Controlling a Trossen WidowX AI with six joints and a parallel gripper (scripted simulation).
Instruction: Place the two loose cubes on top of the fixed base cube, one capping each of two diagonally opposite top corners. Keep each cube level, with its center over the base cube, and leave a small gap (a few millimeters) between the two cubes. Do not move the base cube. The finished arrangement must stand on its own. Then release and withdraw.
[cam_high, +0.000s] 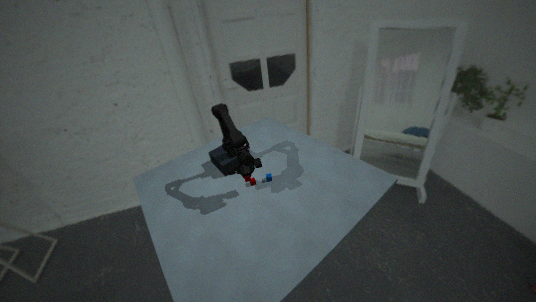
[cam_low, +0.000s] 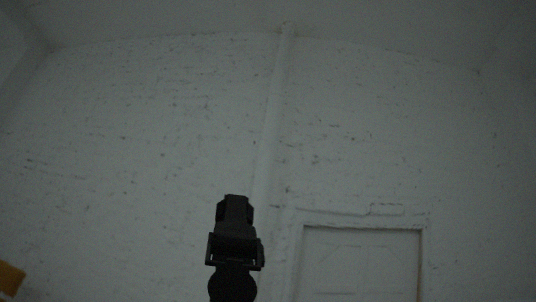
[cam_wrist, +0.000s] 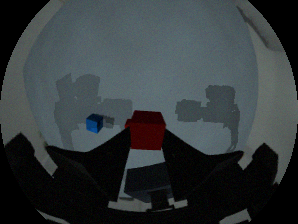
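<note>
My gripper tip is 150 mm to the right of the blue cube and 100 mm above it.
</note>
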